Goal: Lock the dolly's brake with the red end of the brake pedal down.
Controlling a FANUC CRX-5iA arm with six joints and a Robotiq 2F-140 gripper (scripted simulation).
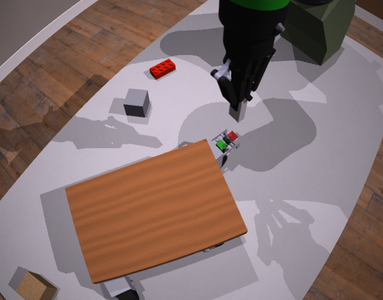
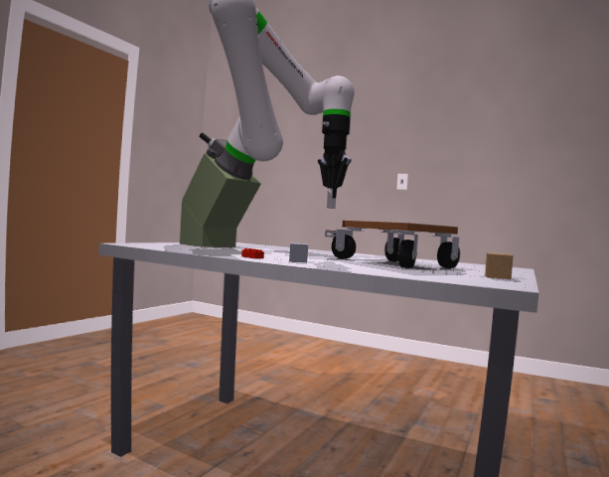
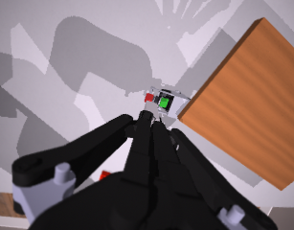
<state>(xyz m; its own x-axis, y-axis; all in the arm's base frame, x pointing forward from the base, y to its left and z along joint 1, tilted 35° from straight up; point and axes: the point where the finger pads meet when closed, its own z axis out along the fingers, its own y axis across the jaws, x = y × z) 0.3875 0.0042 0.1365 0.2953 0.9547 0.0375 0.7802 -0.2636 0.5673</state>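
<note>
Now: the brake pedal 11 cm below my hand and 1 cm ahead of it. The rest, counted from my hand: grey cube (26 cm to the right, 17 cm below); red brick (27 cm to the right, 18 cm below, 14 cm behind); tan cube (53 cm ahead, 19 cm to the right, 17 cm below).
</note>
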